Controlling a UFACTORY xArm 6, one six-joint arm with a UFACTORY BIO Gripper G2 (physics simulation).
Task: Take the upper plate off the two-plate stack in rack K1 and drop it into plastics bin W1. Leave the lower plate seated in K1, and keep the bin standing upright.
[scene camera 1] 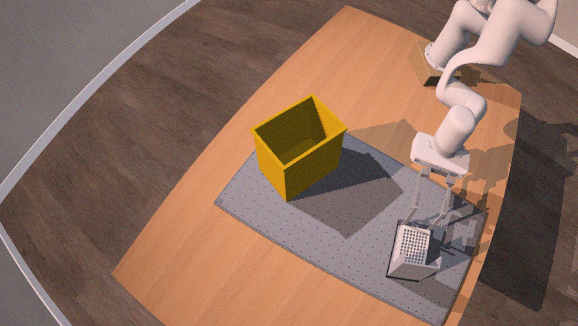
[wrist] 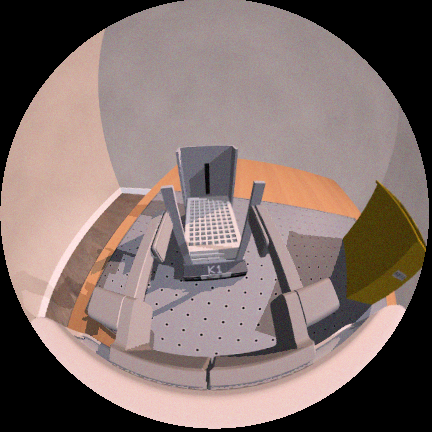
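Pixels of known places: hand at its tool point: (scene camera 1: 430, 205) (wrist: 209, 232); arm's base at its link origin: (scene camera 1: 439, 58).
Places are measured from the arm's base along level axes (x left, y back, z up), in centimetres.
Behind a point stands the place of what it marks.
Note:
The white upper plate (scene camera 1: 416, 245) {x 15.2, y -66.6, z -3.9 cm} (wrist: 212, 222) {x 14.3, y -67.4, z -3.9 cm}, with a grid of wells, lies level in the grey rack K1 (scene camera 1: 409, 270) {x 15.5, y -75.2, z 1.5 cm} (wrist: 194, 170) {x 18.7, y -73.9, z 2.0 cm}, between its upright posts and tall end wall. Pale layered edges show below it in the wrist view; the lower plate cannot be told apart clearly. The yellow bin W1 (scene camera 1: 314, 172) {x -17.2, y -62.9, z -2.3 cm} (wrist: 380, 250) {x -15.7, y -59.1, z 1.9 cm} stands upright. My gripper (scene camera 1: 430, 210) {x 12.9, y -59.2, z 3.8 cm} (wrist: 210, 235) {x 12.9, y -59.2, z 3.8 cm} is shut to its narrow stance, with a gap between the fingertips and nothing held. The fingertips are at the near end of the rack, outside its two posts in the wrist view; contact cannot be told.
The rack and the bin stand on a grey perforated board (scene camera 1: 305, 240) {x -10.9, y -77.3, z -8.4 cm} (wrist: 215, 320) {x 11.3, y -53.2, z -8.4 cm} on the wooden table (scene camera 1: 200, 240) {x -33.6, y -91.9, z -9.7 cm}. The bin is to the left of the rack in the scene view and to the right in the wrist view. Two slender rack posts rise between the fingers.

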